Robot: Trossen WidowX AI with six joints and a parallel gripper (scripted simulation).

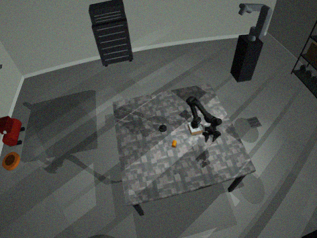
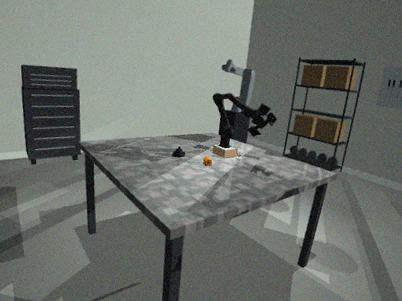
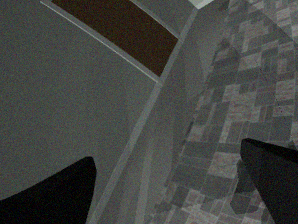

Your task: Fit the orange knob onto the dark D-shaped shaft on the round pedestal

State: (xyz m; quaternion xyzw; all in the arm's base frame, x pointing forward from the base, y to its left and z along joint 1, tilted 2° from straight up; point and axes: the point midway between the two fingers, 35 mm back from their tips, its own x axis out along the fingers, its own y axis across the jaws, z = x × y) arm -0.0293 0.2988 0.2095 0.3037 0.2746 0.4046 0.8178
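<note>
Now: the orange knob 28 cm ahead of my gripper tip, 23 cm below it and 20 cm to the right of it. From my gripper tip the other things lie so: pedestal (42 cm to the right, 34 cm ahead, 22 cm below).
</note>
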